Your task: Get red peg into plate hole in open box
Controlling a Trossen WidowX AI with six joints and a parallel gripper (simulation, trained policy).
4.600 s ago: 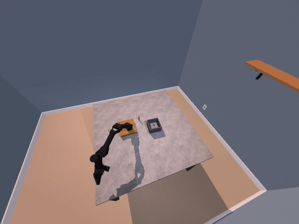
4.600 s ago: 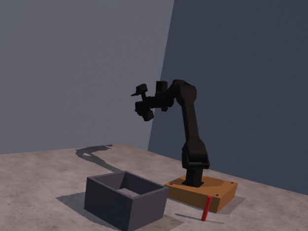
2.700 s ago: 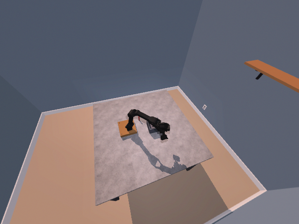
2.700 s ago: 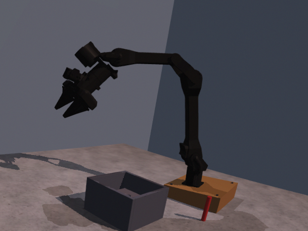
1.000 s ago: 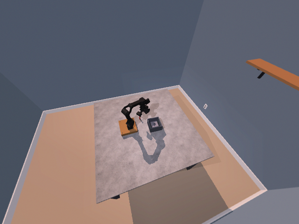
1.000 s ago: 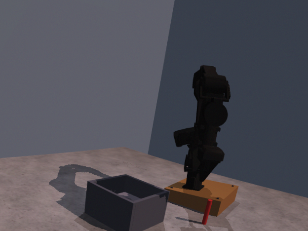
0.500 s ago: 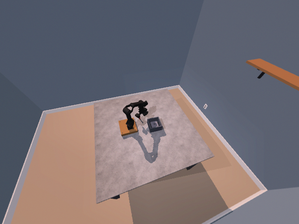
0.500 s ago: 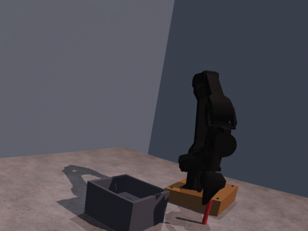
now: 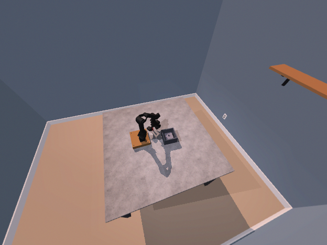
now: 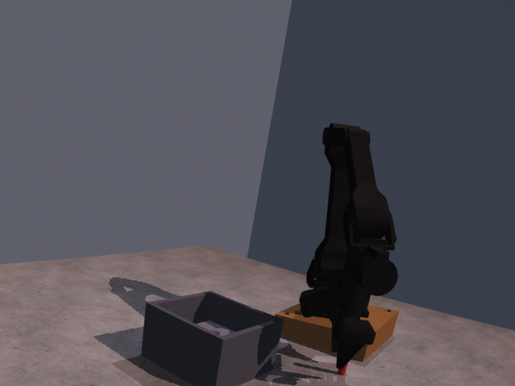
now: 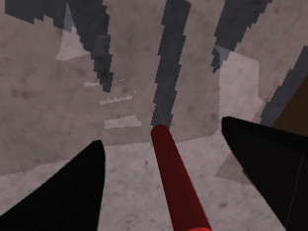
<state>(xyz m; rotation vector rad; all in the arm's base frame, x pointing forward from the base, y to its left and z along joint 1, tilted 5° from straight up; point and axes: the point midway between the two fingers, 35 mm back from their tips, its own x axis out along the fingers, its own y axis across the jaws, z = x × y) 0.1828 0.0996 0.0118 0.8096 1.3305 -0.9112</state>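
Right now my gripper tip is 180 mm to the left of the pale plate, 130 mm short of it and 20 mm below it. The rest, counted from my gripper tip: red peg (10 mm to the left, 10 mm behind, 10 mm above); then grey box (180 mm to the right, 130 mm ahead).
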